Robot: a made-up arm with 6 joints.
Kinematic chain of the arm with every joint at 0, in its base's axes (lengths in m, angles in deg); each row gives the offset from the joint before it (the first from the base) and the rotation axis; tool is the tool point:
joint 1: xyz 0 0 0.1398 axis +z
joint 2: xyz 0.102 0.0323 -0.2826 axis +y
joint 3: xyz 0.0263 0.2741 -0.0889 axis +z
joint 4: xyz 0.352 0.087 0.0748 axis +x
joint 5: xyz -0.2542 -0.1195 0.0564 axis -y
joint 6: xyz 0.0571 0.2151 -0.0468 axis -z
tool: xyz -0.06 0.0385 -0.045
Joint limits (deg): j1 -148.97..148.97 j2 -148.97..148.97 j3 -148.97..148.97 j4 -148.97..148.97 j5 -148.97..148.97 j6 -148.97..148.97
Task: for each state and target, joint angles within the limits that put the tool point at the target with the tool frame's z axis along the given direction. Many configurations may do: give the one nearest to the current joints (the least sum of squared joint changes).
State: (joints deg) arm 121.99 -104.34 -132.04 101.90 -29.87 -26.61
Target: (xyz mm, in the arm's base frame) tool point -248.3 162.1 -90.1 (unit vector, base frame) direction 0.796 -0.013 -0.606
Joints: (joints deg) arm 70.58 -84.93 -101.71 126.25 -58.96 -48.41
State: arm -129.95 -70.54 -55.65 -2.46 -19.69 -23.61
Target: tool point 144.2 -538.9 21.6 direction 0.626 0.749 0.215
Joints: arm -144.49 -60.18 -8.51 17.12 14.11 15.10
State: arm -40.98 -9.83 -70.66 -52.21 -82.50 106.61
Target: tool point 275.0 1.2 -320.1 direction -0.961 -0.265 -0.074
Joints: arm -82.55 45.40 -93.29 -77.31 -77.79 100.67
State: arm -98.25 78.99 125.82 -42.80 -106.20 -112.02
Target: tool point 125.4 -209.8 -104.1 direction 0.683 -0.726 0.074
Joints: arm -141.69 56.04 117.38 -85.24 -111.16 -130.52
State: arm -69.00 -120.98 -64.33 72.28 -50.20 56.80
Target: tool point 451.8 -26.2 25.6 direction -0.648 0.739 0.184
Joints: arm -100.37 -126.61 -48.30 18.94 -66.30 40.37
